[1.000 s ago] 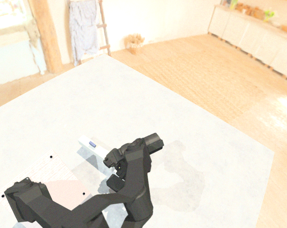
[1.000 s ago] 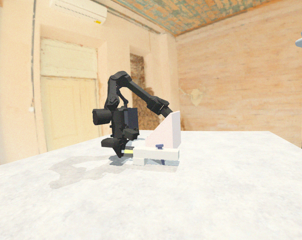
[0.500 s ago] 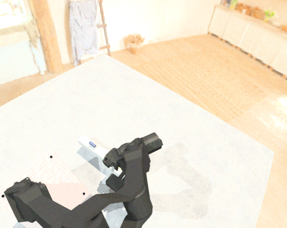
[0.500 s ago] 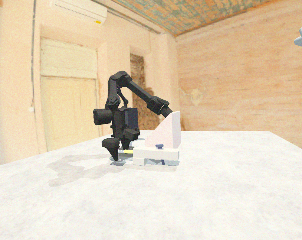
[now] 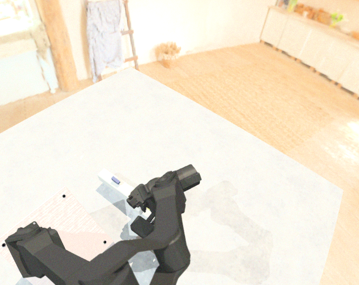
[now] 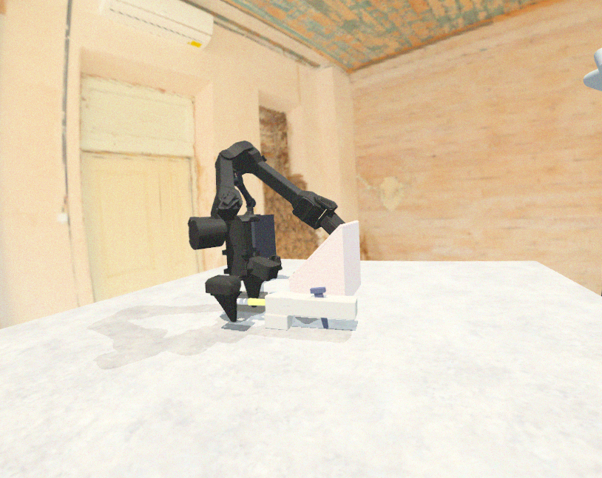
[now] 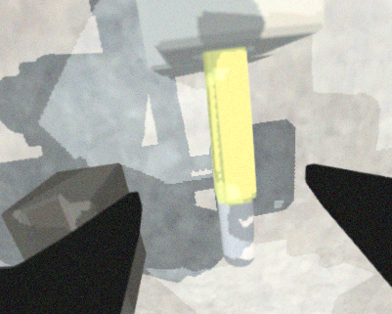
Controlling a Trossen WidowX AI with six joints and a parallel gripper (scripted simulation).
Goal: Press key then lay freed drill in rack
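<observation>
The drill is 5 cm to the left of my gripper tip, 3 cm above it and 1 cm behind it. Round my gripper tip: white block (14 cm to the left, 3 cm behind, 2 cm above); grey rack (7 cm behind, 3 cm to the right); blue key (17 cm to the left, 3 cm behind, 3 cm above).
</observation>
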